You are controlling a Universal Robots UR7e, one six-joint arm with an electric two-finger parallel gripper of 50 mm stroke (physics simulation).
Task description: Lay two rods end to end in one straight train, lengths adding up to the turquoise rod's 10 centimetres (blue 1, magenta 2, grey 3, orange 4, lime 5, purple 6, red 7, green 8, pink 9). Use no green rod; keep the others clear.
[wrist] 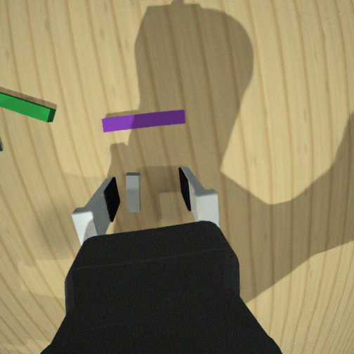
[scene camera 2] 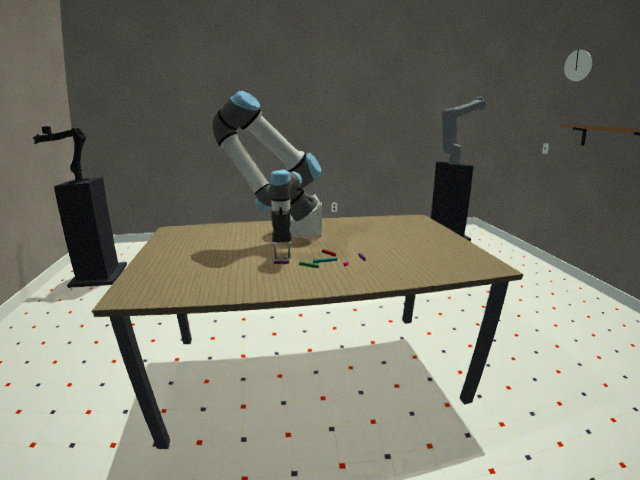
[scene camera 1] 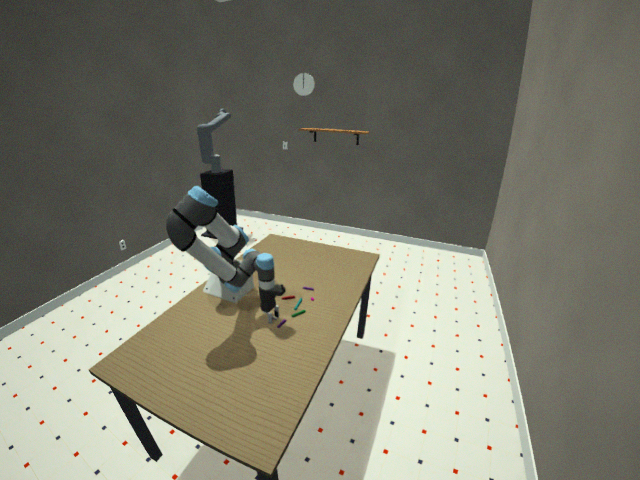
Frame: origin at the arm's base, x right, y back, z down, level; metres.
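Where they show: gripper, between the fingertips: (scene camera 2: 282,257) (scene camera 1: 273,319); arm's base, origin of its link: (scene camera 2: 306,210).
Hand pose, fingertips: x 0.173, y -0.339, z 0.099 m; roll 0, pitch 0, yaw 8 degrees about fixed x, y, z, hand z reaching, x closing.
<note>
Each offset is from my fingertips to the top centre of the thing. Level surfaces: height alone.
My gripper (scene camera 1: 273,315) (scene camera 2: 281,254) (wrist: 148,185) is open and points down above the table. The short grey rod (wrist: 133,192) lies below the gap between the fingers, nearer the left finger in the wrist view. A purple rod {dx +0.011, dy -0.049, dz -0.006 m} (scene camera 1: 281,323) (scene camera 2: 281,262) (wrist: 145,120) lies just beyond the fingertips. The turquoise rod {dx -0.163, dy -0.067, dz -0.006 m} (scene camera 1: 298,304) (scene camera 2: 325,260) lies between the red rod {dx -0.198, dy +0.005, dz -0.006 m} (scene camera 1: 288,297) (scene camera 2: 328,252) and the green rod {dx -0.089, dy -0.097, dz -0.006 m} (scene camera 1: 298,313) (scene camera 2: 308,264) (wrist: 25,106). A small magenta rod {dx -0.233, dy -0.121, dz -0.006 m} (scene camera 1: 312,299) (scene camera 2: 345,264) and a second purple rod {dx -0.321, dy -0.067, dz -0.006 m} (scene camera 1: 308,288) (scene camera 2: 361,256) lie apart from these.
The rods lie on the wooden table {dz +0.004 m} (scene camera 1: 222,403) (scene camera 2: 413,273). The robot's white base (scene camera 1: 227,290) (scene camera 2: 309,225) stands at its back edge. Dark pedestals (scene camera 2: 85,232) (scene camera 2: 451,196) with other arms stand beyond the table. The arm's shadow falls around the purple and grey rods.
</note>
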